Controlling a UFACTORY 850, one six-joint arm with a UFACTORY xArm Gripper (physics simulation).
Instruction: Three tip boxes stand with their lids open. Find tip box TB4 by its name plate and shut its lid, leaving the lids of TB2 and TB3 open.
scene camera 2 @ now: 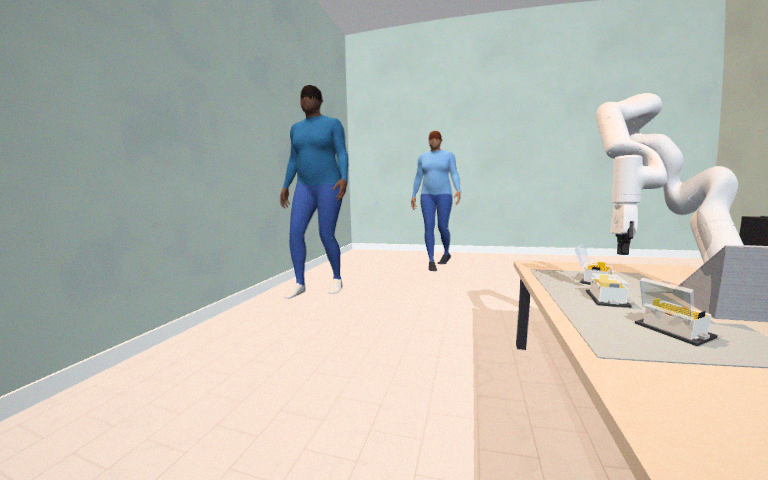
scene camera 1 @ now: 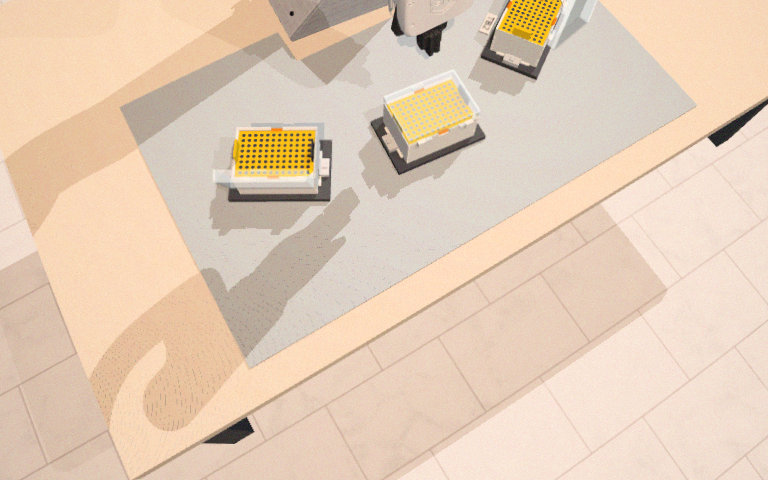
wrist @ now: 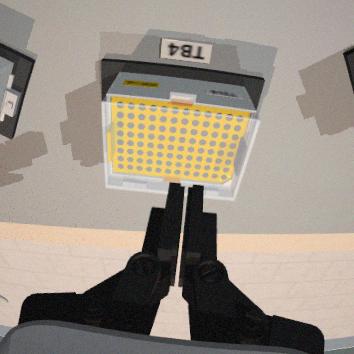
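Tip box TB4 [scene camera 1: 433,113] [scene camera 2: 610,292] [wrist: 175,142] is the middle box. Its name plate [wrist: 186,50] reads TB4 in the wrist view. Its clear lid lies flat over the yellow tip rack, shut. The left box in scene camera 1 [scene camera 1: 275,152] [scene camera 2: 676,323] has its clear lid [scene camera 1: 222,177] [scene camera 2: 668,293] standing open. The right box [scene camera 1: 518,49] [scene camera 2: 598,272] has its lid [scene camera 1: 573,21] [scene camera 2: 582,256] open; the plate [scene camera 1: 487,23] beside it is hard to read. My gripper [scene camera 1: 430,50] [scene camera 2: 623,252] [wrist: 184,204] is shut and empty, raised above the table and apart from TB4.
The boxes stand on dark bases on a grey mat [scene camera 1: 453,226] [scene camera 2: 611,345] on a wooden table [scene camera 1: 84,226] [scene camera 2: 707,407]. A grey block [scene camera 1: 334,15] [scene camera 2: 747,283] stands by the arm base. Two people [scene camera 2: 317,152] [scene camera 2: 436,175] are on the floor beyond the table.
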